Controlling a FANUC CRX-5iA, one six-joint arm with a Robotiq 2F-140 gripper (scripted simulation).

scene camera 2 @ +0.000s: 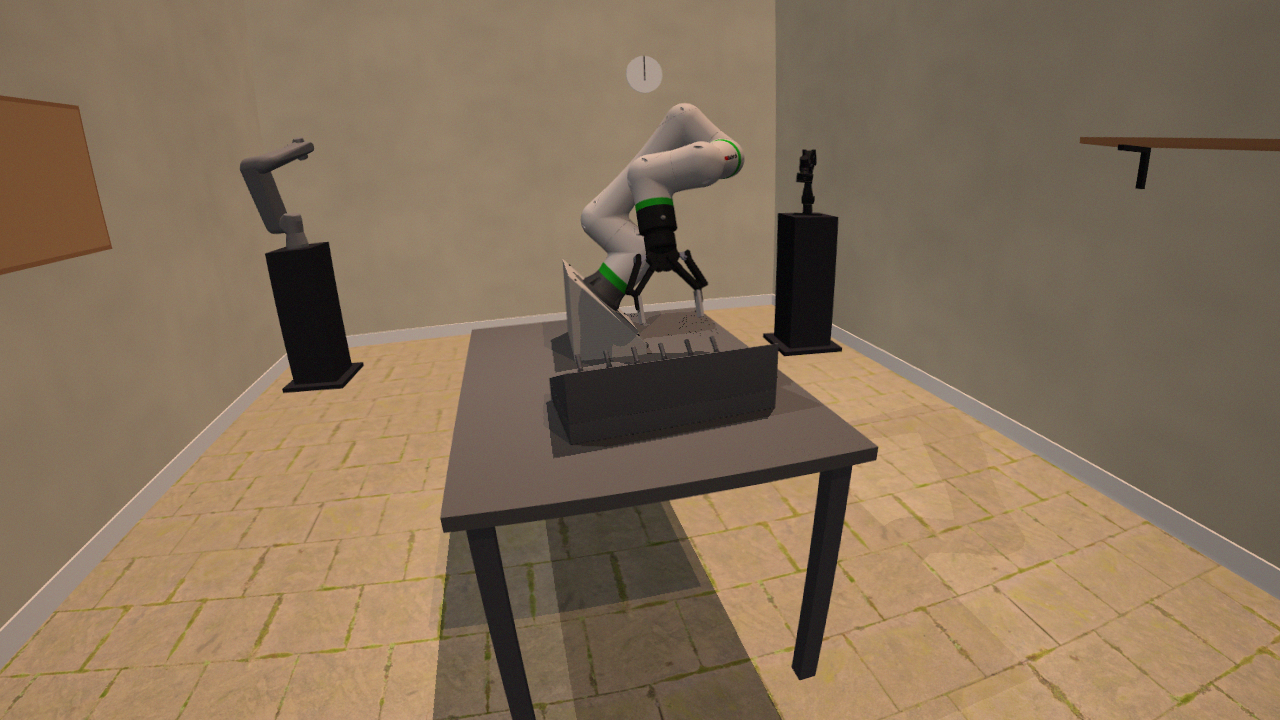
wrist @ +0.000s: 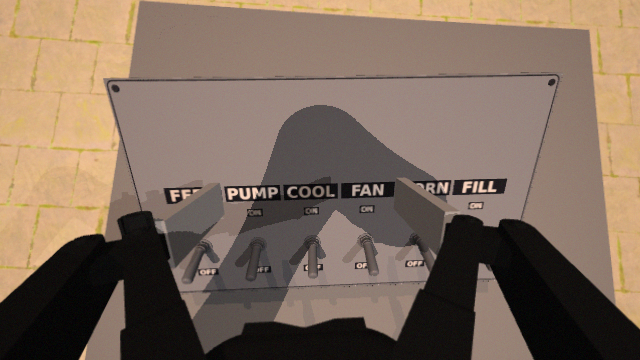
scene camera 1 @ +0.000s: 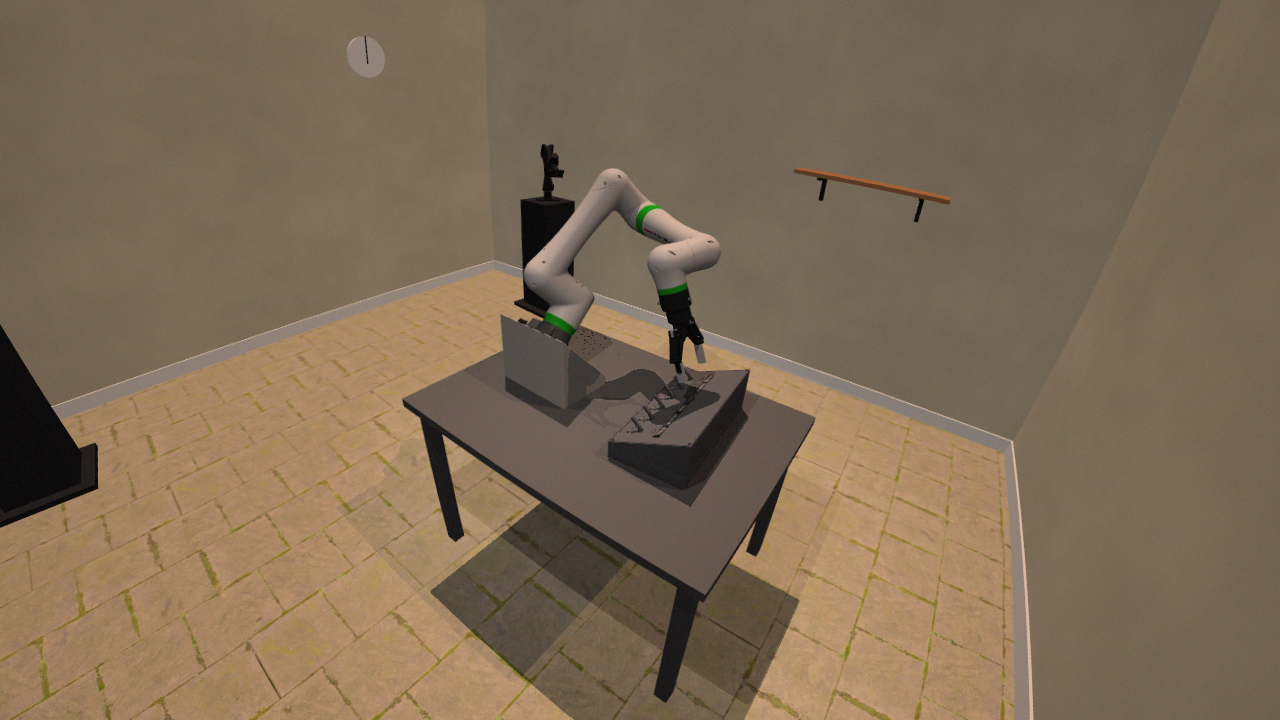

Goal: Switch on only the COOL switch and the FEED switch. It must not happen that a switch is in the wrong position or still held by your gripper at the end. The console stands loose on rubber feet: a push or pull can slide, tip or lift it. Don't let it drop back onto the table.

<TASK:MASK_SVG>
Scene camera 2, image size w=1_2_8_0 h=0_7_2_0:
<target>gripper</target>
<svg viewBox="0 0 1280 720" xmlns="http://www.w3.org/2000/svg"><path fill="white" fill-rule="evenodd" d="M673 231L663 230L646 234L644 236L646 255L637 254L634 256L634 266L625 294L634 298L639 325L646 323L642 296L640 294L655 270L656 272L667 272L673 269L675 273L695 290L693 293L697 318L704 317L702 288L707 286L708 282L692 259L690 250L678 252ZM645 260L650 267L637 288L633 290L641 264ZM679 257L685 262L694 278L678 262Z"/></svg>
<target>dark grey console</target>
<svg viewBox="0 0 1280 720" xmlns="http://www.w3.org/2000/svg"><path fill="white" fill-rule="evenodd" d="M779 344L720 352L714 336L710 336L714 352L693 355L689 340L685 339L684 342L688 356L667 359L663 343L659 343L658 346L662 360L640 363L636 347L632 346L631 350L635 364L612 367L608 350L604 350L607 368L583 371L580 354L576 354L578 372L549 378L551 399L570 444L630 435L775 408Z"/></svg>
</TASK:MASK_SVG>
